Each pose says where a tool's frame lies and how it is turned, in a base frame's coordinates. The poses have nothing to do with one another.
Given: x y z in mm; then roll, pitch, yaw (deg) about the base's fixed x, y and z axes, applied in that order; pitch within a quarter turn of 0, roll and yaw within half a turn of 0.
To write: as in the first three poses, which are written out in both.
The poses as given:
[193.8, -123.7, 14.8, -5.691, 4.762, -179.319]
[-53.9, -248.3, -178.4, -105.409, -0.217, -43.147]
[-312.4, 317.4, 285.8, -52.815, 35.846, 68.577]
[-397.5, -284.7, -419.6, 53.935, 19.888, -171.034]
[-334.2, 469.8, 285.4, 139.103, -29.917, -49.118]
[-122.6, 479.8, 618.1, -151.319, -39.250, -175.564]
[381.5, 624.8, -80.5, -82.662, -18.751, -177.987]
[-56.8, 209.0, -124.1, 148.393, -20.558, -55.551]
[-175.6, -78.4, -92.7, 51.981, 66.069, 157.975]
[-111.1, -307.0, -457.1, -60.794, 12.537, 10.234]
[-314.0, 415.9, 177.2, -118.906, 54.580, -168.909]
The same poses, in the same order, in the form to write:
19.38, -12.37, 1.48; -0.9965, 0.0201, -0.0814; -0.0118, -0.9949, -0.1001; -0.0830, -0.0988, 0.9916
-5.39, -24.83, -17.84; 0.7296, -0.1790, 0.6600; -0.6839, -0.1964, 0.7027; 0.0038, -0.9640, -0.2657
-31.24, 31.74, 28.58; 0.2961, -0.7330, -0.6124; 0.7546, -0.2136, 0.6205; -0.5856, -0.6458, 0.4899
-39.75, -28.47, -41.96; -0.9289, -0.1799, -0.3238; -0.1466, -0.6244, 0.7673; -0.3402, 0.7601, 0.5536
-33.42, 46.98, 28.54; 0.5673, -0.7852, -0.2482; -0.6553, -0.2479, -0.7135; 0.4987, 0.5675, -0.6552
-12.26, 47.98, 61.81; -0.7721, -0.3706, -0.5163; -0.0599, 0.8512, -0.5214; 0.6327, -0.3717, -0.6794
38.15, 62.48, -8.05; -0.9463, -0.3141, 0.0759; -0.0333, -0.1388, -0.9898; 0.3215, -0.9392, 0.1209
-5.68, 20.90, -12.41; 0.5296, -0.8064, -0.2630; -0.7721, -0.3300, -0.5431; 0.3512, 0.4907, -0.7974
-17.56, -7.84, -9.27; -0.3760, -0.8985, -0.2265; 0.1521, -0.3009, 0.9414; -0.9140, 0.3196, 0.2498
-11.11, -30.70, -45.71; 0.9606, -0.2732, -0.0508; 0.1734, 0.4465, 0.8778; -0.2171, -0.8521, 0.4763
-31.40, 41.59, 17.72; -0.5687, 0.6071, 0.5550; -0.1115, 0.6116, -0.7833; -0.8149, -0.5074, -0.2801

